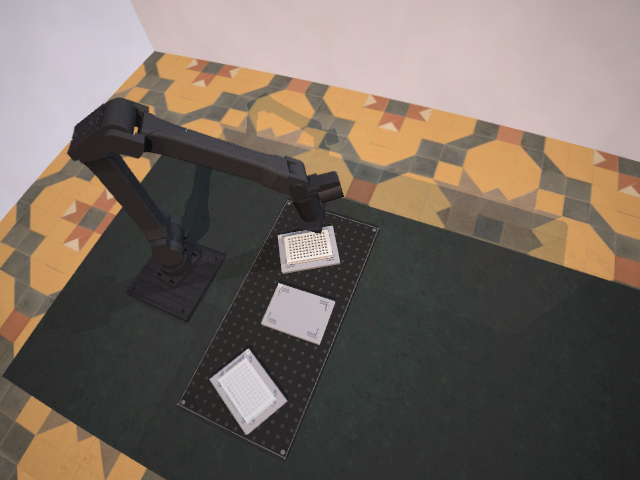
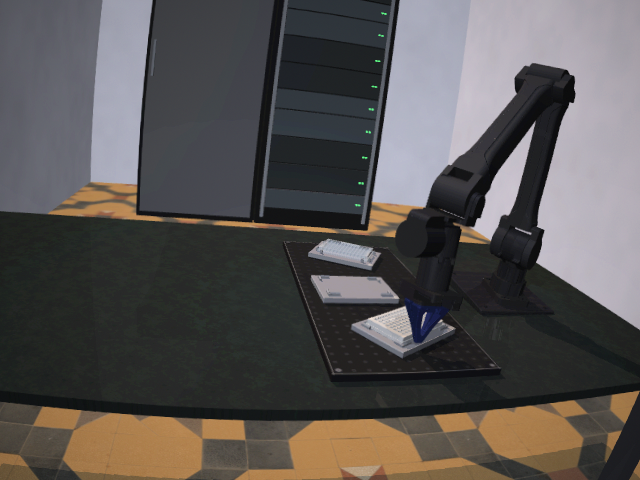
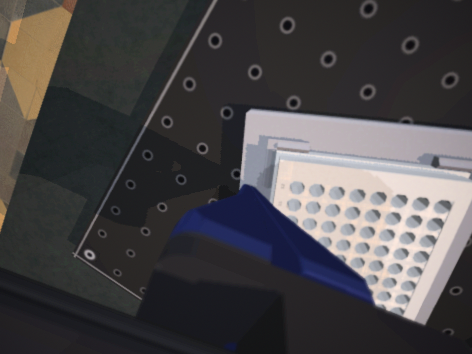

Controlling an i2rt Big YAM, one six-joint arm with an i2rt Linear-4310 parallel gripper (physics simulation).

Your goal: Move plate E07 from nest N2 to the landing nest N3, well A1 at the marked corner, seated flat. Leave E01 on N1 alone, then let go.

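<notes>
A cream well plate (image 1: 309, 245) (image 2: 388, 321) (image 3: 381, 213) lies on the grey nest (image 1: 310, 267) (image 2: 399, 350) (image 3: 343, 129) at the end of the black breadboard (image 1: 302, 361) (image 2: 361, 361) (image 3: 324, 57) closest to the arm. It looks slightly askew on that nest. My gripper (image 1: 316, 227) (image 2: 417, 338) (image 3: 244, 195) is shut, with its blue fingertips together and pointing down at the plate's edge; it holds nothing. The middle nest (image 1: 298, 312) (image 2: 353, 288) is empty, with corner marks. A white well plate (image 1: 247, 390) (image 2: 345, 250) sits on the third nest at the other end.
The arm's base (image 1: 175, 284) (image 2: 509, 302) stands on the dark table beside the breadboard. A grey cabinet (image 2: 207, 103) and a server rack (image 2: 320, 103) stand behind the table. A patterned tile floor surrounds the table.
</notes>
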